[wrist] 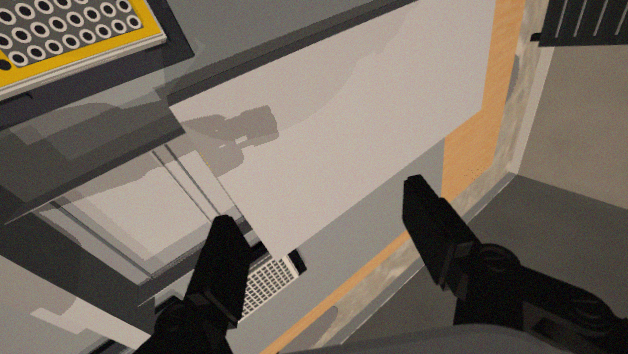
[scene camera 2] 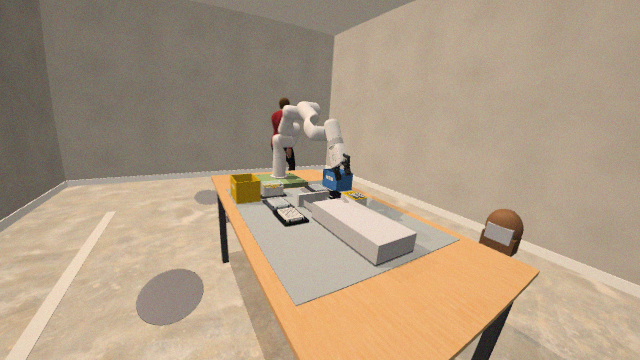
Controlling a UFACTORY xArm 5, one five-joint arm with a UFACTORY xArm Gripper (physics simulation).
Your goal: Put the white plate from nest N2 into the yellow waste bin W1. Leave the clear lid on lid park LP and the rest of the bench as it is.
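Places are measured from the arm's base along level axes (x right, y ahead, z up), in centimetres.
Where they show: gripper, fingertip midpoint: [wrist: 320, 215] [scene camera 2: 343, 177]; arm's base, link origin: [scene camera 2: 279, 176].
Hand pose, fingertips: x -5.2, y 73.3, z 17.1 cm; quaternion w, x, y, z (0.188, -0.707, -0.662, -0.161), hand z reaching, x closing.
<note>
Things, the pixels of their top centre, and the offset from my fingertips. Level surfaces: height alone.
- yellow waste bin, top centre: [scene camera 2: 244, 177] dx +37.3, dy -43.4, dz -8.0 cm
- white plate, top centre: [wrist: 259, 287] [scene camera 2: 290, 212] dx +23.8, dy -7.7, dz -17.4 cm
- grey mat, surface height: dz -20.0 cm
- blue bin, top centre: [scene camera 2: 337, 171] dx -27.3, dy -43.8, dz -8.0 cm
- yellow-framed rack, top centre: [scene camera 2: 354, 194] dx -14.1, dy -7.8, dz -12.3 cm
The yellow waste bin [scene camera 2: 245, 189] stands at the table's left edge; its inside is mostly hidden. A white plate [scene camera 2: 291, 216] sits in a black nest in front of the long white box. A white gridded plate [wrist: 270, 284] shows partly behind the left finger in the wrist view. Nest labels are not readable, so I cannot tell which nest is N2. A clear, flat-looking piece [scene camera 2: 278, 203] lies in the neighbouring dark holder; whether it is the lid is unclear. My gripper [scene camera 2: 342, 172] [wrist: 320, 215] is open and empty, raised near the blue bin, apart from the plates.
The long white box [scene camera 2: 360, 225] [wrist: 325, 150] lies on the grey mat [scene camera 2: 280, 260]. A blue bin [scene camera 2: 336, 181] stands behind it. A yellow-framed rack [scene camera 2: 355, 195] [wrist: 147, 33] stands nearby. A white box with yellow on top [scene camera 2: 272, 190] stands beside the yellow bin. A person [scene camera 2: 277, 122] stands behind the arm.
</note>
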